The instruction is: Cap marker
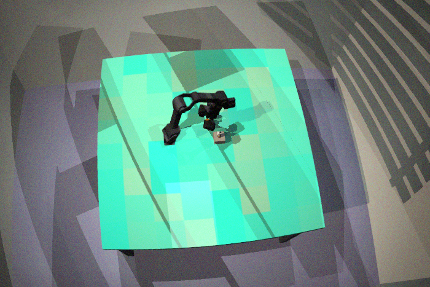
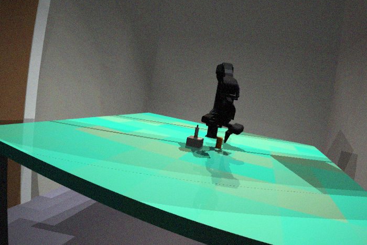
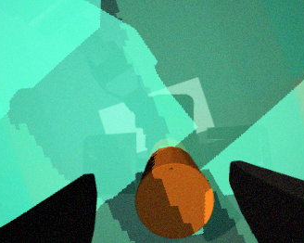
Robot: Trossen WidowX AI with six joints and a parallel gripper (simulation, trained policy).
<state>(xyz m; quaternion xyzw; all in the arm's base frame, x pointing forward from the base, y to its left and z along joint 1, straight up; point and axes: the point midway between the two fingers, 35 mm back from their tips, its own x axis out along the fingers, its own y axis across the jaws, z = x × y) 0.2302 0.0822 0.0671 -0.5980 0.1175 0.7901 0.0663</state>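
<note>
The orange-brown cap is 1 cm ahead of my gripper tip and 1 cm below it. Also, from my gripper tip: white holder block: 7 cm ahead, 9 cm to the right, 2 cm below.
</note>
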